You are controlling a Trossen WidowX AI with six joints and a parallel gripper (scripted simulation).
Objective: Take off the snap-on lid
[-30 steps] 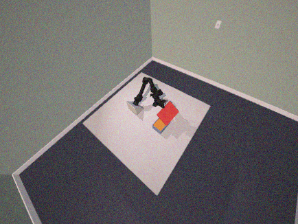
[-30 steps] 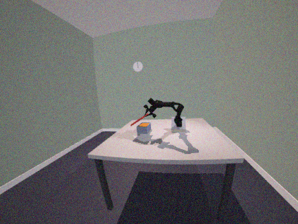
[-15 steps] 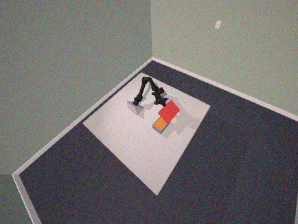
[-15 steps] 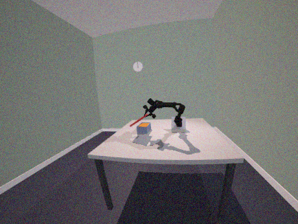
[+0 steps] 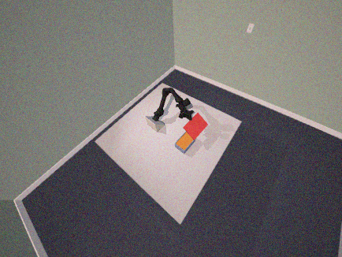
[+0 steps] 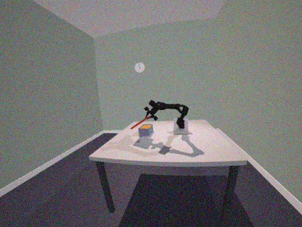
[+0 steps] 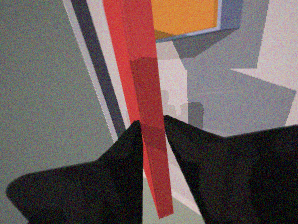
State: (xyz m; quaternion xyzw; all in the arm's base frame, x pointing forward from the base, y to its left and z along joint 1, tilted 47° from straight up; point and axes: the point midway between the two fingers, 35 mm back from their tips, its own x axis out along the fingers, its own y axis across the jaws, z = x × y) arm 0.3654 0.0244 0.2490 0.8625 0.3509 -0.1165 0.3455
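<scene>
The red lid lies 7 cm ahead of my gripper tip and 4 cm below it. The rest, counted from my gripper tip: storage box (7 cm ahead, 16 cm to the right, 18 cm below).
</scene>
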